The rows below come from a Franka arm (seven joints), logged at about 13 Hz.
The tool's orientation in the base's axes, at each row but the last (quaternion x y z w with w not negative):
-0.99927 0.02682 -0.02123 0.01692
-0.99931 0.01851 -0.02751 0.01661
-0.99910 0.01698 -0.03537 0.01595
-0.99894 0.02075 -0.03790 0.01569
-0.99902 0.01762 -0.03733 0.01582
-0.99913 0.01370 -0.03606 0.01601
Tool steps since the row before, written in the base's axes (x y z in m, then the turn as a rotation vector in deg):
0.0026 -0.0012 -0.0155 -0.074 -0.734 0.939
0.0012 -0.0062 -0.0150 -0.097 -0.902 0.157
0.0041 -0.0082 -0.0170 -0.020 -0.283 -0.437
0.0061 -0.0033 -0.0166 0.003 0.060 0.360
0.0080 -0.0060 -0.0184 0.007 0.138 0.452
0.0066 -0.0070 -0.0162 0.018 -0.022 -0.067
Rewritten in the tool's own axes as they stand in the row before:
0.0020 0.0016 0.0156 0.005 0.704 -0.965
0.0006 0.0067 0.0148 -0.054 0.899 -0.191
0.0032 0.0086 0.0170 -0.041 0.298 0.426
0.0050 0.0036 0.0169 0.027 -0.072 -0.357
0.0068 0.0063 0.0188 0.035 -0.153 -0.446
0.0056 0.0074 0.0164 0.014 0.024 0.067

